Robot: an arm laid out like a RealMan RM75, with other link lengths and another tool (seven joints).
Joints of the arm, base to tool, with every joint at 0 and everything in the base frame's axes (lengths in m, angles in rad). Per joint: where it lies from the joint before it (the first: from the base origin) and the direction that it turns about. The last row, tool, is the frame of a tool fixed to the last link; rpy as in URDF.
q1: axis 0 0 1 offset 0 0 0.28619
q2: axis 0 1 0 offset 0 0 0
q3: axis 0 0 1 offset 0 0 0.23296
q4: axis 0 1 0 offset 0 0 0
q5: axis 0 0 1 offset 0 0 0.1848
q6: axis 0 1 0 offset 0 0 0
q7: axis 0 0 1 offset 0 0 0.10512
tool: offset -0.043 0.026 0.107 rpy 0 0.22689 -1.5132
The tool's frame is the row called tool.
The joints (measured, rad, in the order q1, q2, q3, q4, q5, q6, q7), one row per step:
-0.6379, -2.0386, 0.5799, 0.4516, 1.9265, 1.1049, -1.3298
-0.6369, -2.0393, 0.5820, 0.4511, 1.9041, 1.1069, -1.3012
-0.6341, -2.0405, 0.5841, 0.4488, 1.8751, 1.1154, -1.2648
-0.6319, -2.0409, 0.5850, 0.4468, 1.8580, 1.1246, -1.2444
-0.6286, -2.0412, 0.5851, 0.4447, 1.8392, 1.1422, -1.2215
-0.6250, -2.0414, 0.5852, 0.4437, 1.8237, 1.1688, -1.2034
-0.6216, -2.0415, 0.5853, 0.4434, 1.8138, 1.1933, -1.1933
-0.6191, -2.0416, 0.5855, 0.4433, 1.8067, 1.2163, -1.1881
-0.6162, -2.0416, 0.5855, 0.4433, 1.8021, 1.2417, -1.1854
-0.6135, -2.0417, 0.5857, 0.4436, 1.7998, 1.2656, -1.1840
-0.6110, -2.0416, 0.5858, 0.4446, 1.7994, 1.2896, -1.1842
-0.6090, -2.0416, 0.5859, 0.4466, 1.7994, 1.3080, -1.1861
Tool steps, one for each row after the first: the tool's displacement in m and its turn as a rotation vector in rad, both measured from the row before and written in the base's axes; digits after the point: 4 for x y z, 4 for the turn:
0.0018, 0.0023, 0.0014, 0.0166, 0.0013, -0.0195
0.0028, 0.0016, 0.0012, 0.0180, -0.0029, -0.0257
0.0021, 0.0003, 0.0006, 0.0086, -0.0047, -0.0161
0.0032, -0.0006, 0.0007, 0.0072, -0.0088, -0.0219
0.0044, -0.0020, 0.0004, 0.0009, -0.0134, -0.0257
0.0037, -0.0024, 0.0002, -0.0028, -0.0131, -0.0200
0.0037, -0.0025, 0.0001, -0.0050, -0.0134, -0.0170
0.0037, -0.0032, -0.0001, -0.0081, -0.0143, -0.0170
0.0033, -0.0034, -0.0002, -0.0092, -0.0125, -0.0157
0.0031, -0.0035, -0.0002, -0.0104, -0.0117, -0.0154
0.0024, -0.0026, 0.0001, -0.0081, -0.0092, -0.0112

